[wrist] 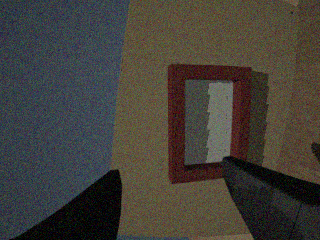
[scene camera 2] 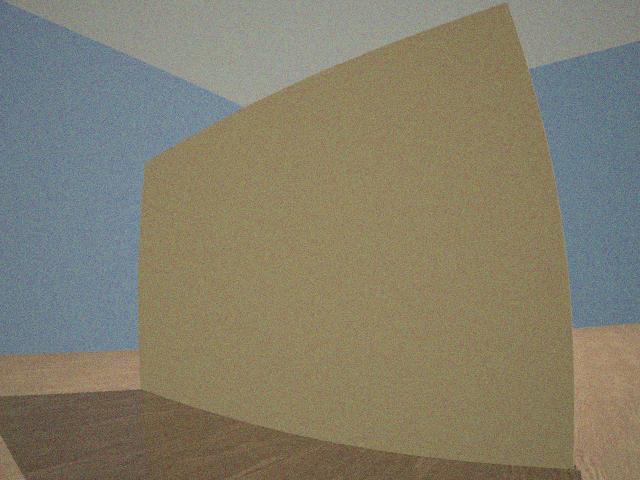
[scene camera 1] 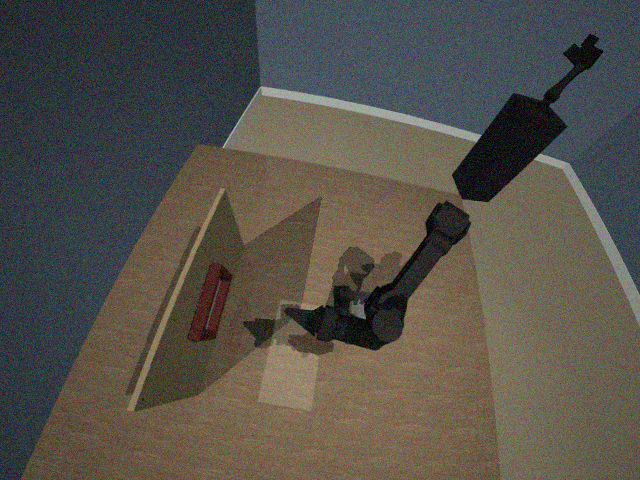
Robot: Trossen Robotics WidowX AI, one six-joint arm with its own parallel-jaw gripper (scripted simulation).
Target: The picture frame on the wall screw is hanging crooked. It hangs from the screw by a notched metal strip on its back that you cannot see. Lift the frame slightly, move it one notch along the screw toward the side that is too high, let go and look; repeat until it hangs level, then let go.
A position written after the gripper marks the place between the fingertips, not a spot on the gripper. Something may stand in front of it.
In view: the gripper (scene camera 1: 286, 310), a red picture frame (scene camera 1: 211, 302) and a wall panel (scene camera 2: 374, 256).
The gripper shows as well in the wrist view (wrist: 172, 172). The wall panel shows as well in the wrist view (wrist: 267, 43). Scene camera 2 does not show the red picture frame, which is hidden by the wall panel.
